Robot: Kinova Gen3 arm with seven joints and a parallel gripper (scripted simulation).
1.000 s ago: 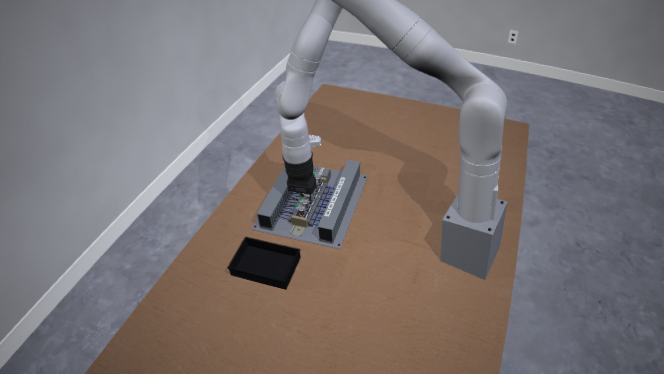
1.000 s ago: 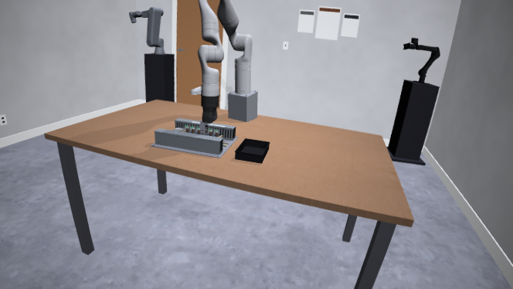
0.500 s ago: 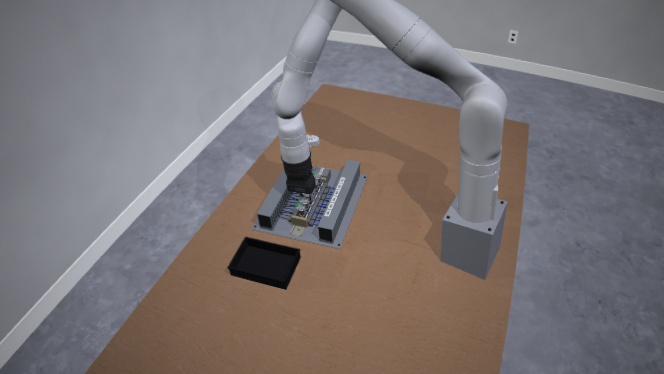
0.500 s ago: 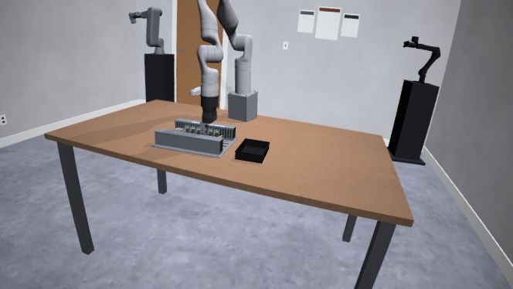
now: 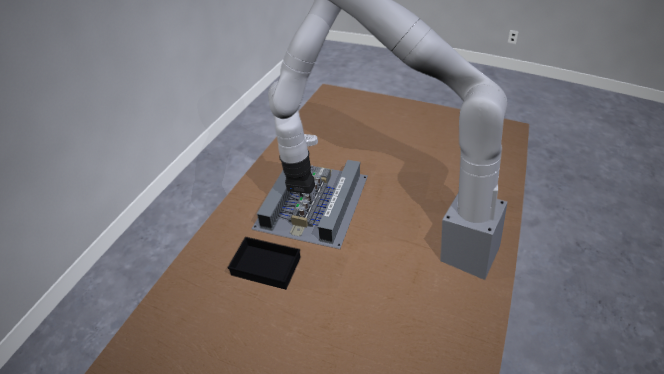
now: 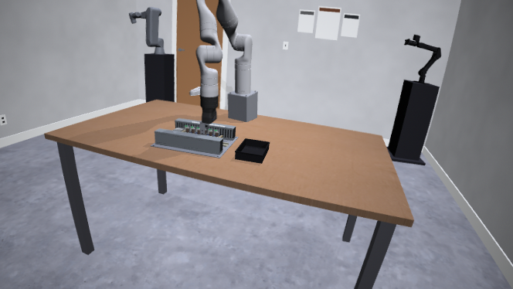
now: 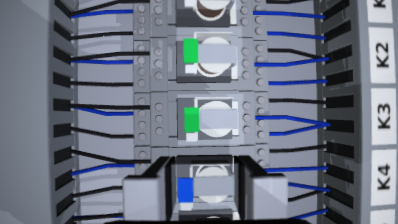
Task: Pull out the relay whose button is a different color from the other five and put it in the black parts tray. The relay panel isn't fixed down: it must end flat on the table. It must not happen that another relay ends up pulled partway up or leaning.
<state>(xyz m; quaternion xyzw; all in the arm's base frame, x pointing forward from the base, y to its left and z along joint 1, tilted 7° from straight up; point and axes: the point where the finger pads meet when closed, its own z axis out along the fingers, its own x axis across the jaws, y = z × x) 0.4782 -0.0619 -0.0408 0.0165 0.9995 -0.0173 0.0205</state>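
Right now my hand is 1 cm above the k4 relay. From my hand the other things lie so: k2 relay: 1 cm behind, 6 cm to the right, 1 cm below; k3 relay: 1 cm behind, 3 cm to the right, 1 cm below; grey relay panel: 4 cm to the right, 3 cm below.
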